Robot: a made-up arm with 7 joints.
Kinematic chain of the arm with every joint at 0, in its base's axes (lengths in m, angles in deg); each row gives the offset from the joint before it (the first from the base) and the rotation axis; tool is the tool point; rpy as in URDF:
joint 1: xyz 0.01 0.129 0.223 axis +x
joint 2: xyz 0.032 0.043 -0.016 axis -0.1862 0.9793 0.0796
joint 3: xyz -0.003 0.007 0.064 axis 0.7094 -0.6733 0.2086
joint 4: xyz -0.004 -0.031 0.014 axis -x
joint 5: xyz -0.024 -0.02 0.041 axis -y
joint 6: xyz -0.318 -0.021 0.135 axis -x
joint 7: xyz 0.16 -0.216 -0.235 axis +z
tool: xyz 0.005 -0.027 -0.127 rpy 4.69 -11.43 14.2
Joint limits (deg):
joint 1: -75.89..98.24
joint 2: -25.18..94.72
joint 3: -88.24..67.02
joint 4: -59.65..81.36
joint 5: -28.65..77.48
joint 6: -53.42..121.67
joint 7: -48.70..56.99
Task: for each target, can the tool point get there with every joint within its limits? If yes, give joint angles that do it. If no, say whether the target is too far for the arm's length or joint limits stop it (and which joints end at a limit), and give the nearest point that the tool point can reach.
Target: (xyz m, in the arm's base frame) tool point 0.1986 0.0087 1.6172
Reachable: no: too far | nearest point 0.1293 0.0665 0.9474 | short by 0.676 m
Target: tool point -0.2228 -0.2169 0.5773
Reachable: yes | joints -30.85 17.87 34.77 14.26 33.07 74.04 -11.31
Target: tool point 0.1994 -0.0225 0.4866
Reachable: yes | joints 5.88 79.41 -70.32 -12.25 16.80 -8.17 22.15
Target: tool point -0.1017 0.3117 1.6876
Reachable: no: too far | nearest point -0.0250 0.2190 0.9446 | short by 0.753 m
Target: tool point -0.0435 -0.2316 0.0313
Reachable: yes | joints 25.13 -11.85 -3.43 5.49 47.89 27.96 37.02
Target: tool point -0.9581 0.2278 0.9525
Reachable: no: too far | nearest point -0.5178 0.1878 0.6568 | short by 0.532 m
